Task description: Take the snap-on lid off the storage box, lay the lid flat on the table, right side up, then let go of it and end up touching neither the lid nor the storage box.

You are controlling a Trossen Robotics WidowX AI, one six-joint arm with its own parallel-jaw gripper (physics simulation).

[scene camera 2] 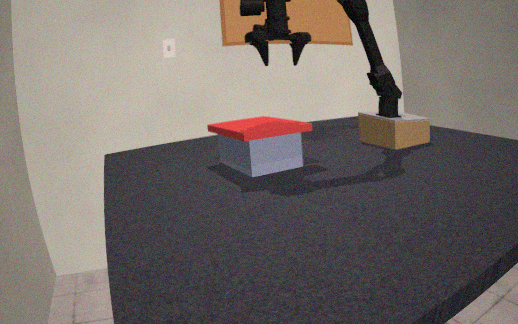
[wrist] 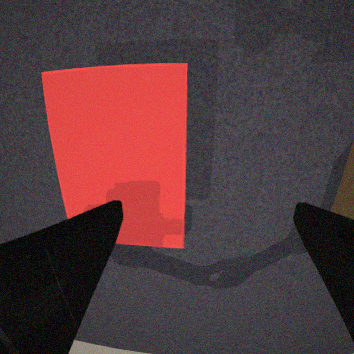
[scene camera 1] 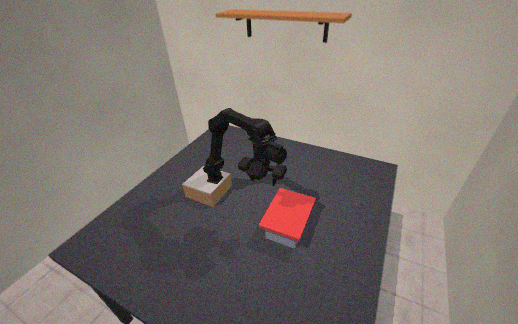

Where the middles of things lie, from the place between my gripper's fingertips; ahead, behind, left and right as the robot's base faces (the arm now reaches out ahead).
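Red lid [scene camera 1: 288, 213]: 110 mm ahead of my hand, 30 mm to the left, 160 mm below.
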